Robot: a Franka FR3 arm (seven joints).
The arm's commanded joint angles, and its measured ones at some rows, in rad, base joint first. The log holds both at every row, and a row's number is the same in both.
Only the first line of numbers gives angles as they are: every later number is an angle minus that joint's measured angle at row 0.
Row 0, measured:
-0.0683 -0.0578 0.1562 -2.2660 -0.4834 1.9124 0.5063
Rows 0 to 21, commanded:
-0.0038 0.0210 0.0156 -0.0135 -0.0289 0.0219 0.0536
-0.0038 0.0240 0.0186 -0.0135 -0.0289 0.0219 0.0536
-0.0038 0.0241 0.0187 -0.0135 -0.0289 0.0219 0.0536
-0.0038 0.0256 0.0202 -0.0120 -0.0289 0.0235 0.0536
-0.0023 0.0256 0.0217 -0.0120 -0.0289 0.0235 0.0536
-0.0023 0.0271 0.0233 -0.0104 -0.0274 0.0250 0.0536
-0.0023 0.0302 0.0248 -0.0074 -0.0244 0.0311 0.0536
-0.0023 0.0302 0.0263 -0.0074 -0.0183 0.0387 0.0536
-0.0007 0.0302 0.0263 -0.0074 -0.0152 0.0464 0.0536
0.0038 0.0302 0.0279 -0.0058 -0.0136 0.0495 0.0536
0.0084 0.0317 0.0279 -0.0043 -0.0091 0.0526 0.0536
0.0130 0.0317 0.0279 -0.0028 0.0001 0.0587 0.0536
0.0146 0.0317 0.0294 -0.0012 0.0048 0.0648 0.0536
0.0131 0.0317 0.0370 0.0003 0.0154 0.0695 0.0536
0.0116 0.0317 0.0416 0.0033 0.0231 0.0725 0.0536
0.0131 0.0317 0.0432 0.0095 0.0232 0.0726 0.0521
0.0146 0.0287 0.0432 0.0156 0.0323 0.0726 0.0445
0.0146 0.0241 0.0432 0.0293 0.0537 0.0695 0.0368
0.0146 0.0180 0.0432 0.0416 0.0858 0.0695 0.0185
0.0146 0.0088 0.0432 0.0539 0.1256 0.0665 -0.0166
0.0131 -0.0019 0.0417 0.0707 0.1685 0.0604 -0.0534
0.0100 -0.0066 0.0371 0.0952 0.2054 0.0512 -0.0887
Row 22, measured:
0.0116 0.0225 0.0436 0.0477 0.1077 0.0649 0.0008
